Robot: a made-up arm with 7 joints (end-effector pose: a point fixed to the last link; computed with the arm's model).
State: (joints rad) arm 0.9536 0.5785 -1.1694 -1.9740 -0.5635 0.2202 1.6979
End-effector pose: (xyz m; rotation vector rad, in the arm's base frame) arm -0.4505 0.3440 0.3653 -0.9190 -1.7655 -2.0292
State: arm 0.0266 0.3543 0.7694 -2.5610 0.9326 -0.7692 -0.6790
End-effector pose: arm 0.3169 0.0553 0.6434 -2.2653 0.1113 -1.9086
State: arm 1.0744 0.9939 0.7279 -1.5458 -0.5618 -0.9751 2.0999
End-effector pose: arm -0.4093 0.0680 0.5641 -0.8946 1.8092 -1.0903
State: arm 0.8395 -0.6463 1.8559 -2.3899 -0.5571 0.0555 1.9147
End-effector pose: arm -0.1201 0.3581 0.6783 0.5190 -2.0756 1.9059
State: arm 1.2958 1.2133 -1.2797 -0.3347 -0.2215 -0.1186 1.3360
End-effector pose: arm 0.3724 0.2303 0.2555 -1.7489 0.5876 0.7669
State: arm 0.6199 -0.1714 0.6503 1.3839 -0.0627 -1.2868 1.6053
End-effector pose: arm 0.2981 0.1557 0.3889 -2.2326 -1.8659 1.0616
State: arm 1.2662 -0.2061 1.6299 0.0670 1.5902 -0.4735 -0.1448
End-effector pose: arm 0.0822 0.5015 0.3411 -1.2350 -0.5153 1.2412
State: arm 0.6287 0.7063 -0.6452 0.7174 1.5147 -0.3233 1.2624
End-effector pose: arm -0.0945 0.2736 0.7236 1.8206 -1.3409 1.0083
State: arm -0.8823 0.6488 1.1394 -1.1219 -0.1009 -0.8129 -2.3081
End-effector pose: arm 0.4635 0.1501 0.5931 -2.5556 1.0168 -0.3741
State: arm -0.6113 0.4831 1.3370 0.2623 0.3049 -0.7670 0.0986
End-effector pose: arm 0.3922 0.3511 0.3250 0.2196 1.0957 0.1172
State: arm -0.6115 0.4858 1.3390 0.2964 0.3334 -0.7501 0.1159
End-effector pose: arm 0.3845 0.3636 0.3258 0.2496 1.1018 0.1507
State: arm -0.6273 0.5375 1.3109 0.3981 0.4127 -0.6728 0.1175
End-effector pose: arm 0.3770 0.3853 0.3417 0.3174 1.0516 0.2408
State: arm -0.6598 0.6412 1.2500 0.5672 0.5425 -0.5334 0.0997
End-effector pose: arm 0.3703 0.4156 0.3849 0.4396 0.9197 0.3801
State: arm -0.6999 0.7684 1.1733 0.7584 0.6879 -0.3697 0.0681
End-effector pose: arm 0.3650 0.4438 0.4559 0.5966 0.7202 0.5176
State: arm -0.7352 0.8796 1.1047 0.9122 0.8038 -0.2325 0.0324
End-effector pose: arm 0.3607 0.4577 0.5298 0.7317 0.5186 0.6060
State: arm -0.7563 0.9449 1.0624 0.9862 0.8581 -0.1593 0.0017
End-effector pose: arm 0.3606 0.4584 0.5723 0.7904 0.3925 0.6342
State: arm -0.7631 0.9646 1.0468 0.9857 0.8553 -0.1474 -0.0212
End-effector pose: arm 0.3671 0.4542 0.5767 0.7720 0.3559 0.6210
